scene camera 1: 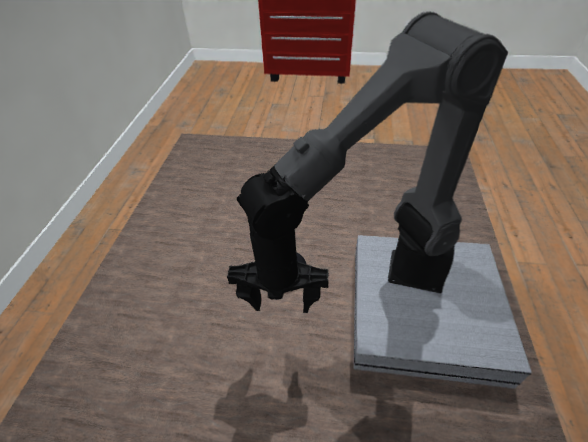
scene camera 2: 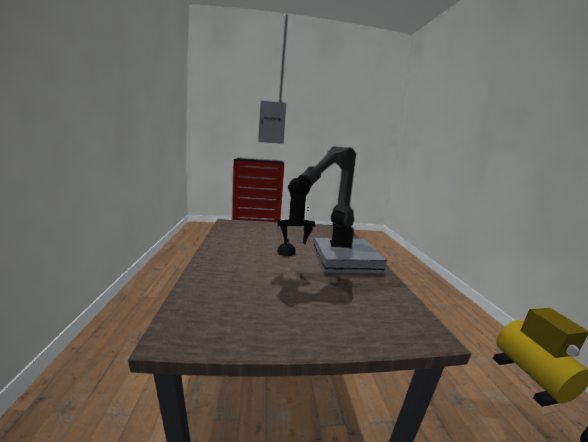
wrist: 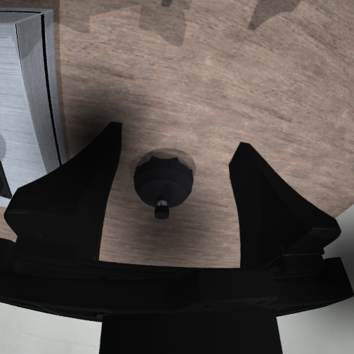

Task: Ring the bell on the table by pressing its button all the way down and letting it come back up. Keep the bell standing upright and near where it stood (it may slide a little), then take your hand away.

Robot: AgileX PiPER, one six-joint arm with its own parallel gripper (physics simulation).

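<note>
A dark, dome-shaped bell (scene camera 2: 286,250) (wrist: 163,184) stands upright on the brown table (scene camera 1: 140,320) (scene camera 2: 260,330) (wrist: 200,75). Its small button (wrist: 161,212) sticks up on a short light stem in the wrist view. The bell does not show in scene view 1, where the hand covers that area. My gripper (scene camera 1: 282,311) (scene camera 2: 295,243) (wrist: 180,144) is open and empty, pointing down. In the wrist view the bell lies between the two fingers' outlines, nearer the left finger. In scene view 2 the left fingertip appears just above the bell; whether it touches the button cannot be told.
A grey base block (scene camera 1: 440,345) (scene camera 2: 350,255) (wrist: 30,90) carries the arm and stands to the right of the bell in scene view 2. A red drawer cabinet (scene camera 1: 307,47) (scene camera 2: 258,192) stands behind the table. A yellow machine (scene camera 2: 542,360) stands on the floor at the right.
</note>
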